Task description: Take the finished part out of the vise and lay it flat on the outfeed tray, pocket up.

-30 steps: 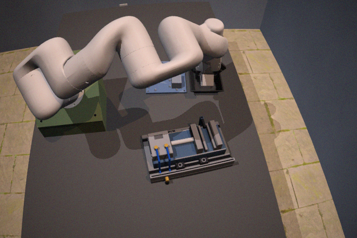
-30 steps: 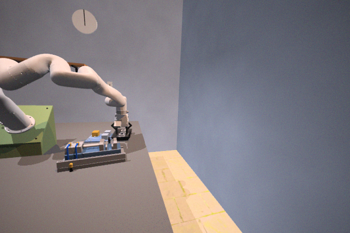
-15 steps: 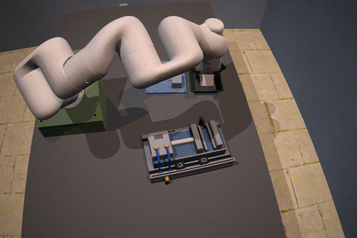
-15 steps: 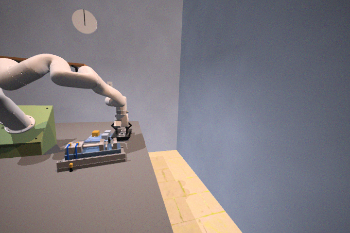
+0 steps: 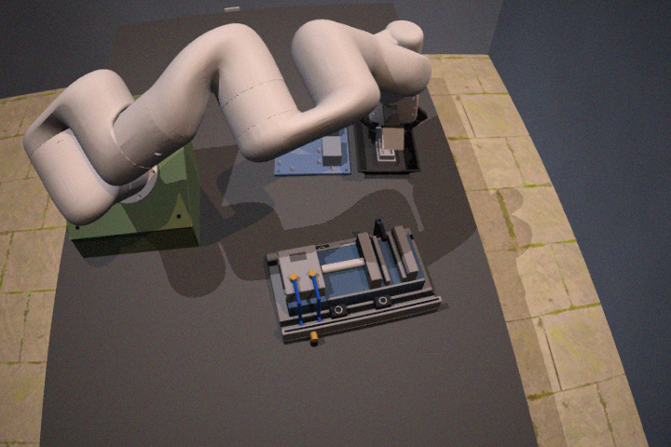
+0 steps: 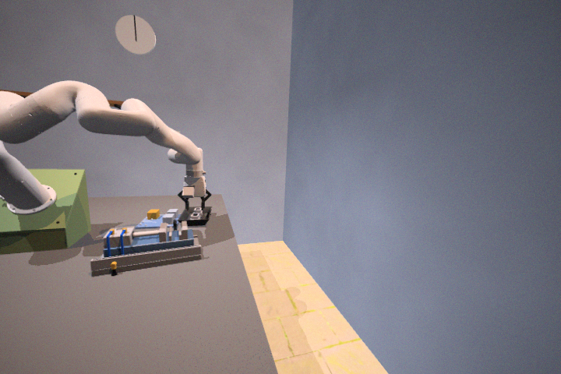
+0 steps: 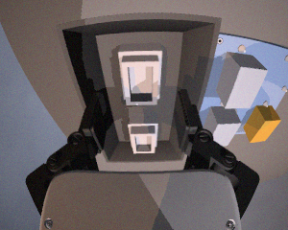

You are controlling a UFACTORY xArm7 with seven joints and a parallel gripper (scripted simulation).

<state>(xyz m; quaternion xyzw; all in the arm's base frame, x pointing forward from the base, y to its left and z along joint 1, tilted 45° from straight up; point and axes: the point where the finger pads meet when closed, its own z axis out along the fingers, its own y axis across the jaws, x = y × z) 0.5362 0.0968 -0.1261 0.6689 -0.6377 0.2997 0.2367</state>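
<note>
My gripper is now 12 cm past the grey block, 6 cm above it and 1 cm to the right of it. The rest, counted from my hand: orange block: 21 cm behind, 9 cm to the left, 6 cm below; then blue fixture plate: 17 cm behind, 8 cm below, 5 cm to the left.
</note>
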